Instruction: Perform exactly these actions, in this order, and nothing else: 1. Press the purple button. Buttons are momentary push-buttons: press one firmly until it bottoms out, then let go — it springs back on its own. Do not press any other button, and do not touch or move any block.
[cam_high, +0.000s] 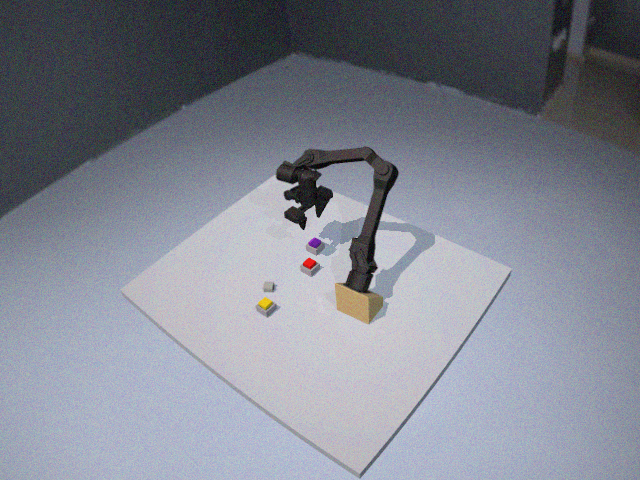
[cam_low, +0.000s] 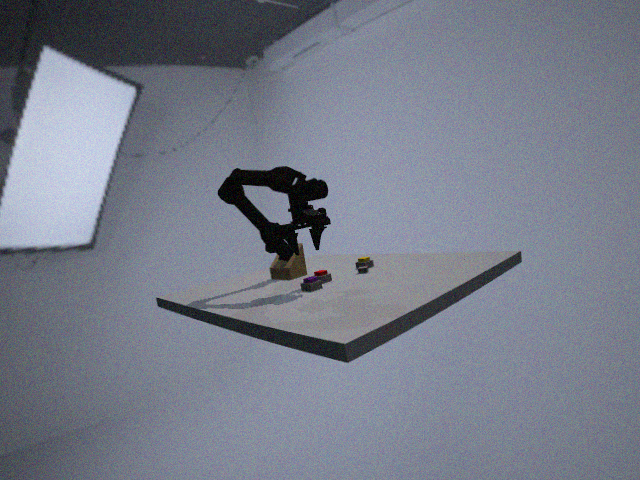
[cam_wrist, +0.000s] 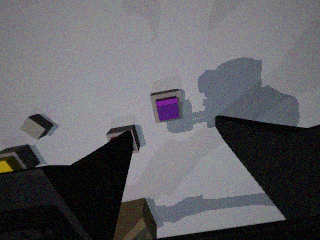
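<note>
My gripper tip is 1 cm past the purple button and 9 cm above it. Round my gripper tip: red button 7 cm behind, 9 cm to the left, 9 cm below; then small grey block 2 cm behind, 24 cm to the left, 11 cm below; then yellow button 8 cm behind, 31 cm to the left, 9 cm below.
</note>
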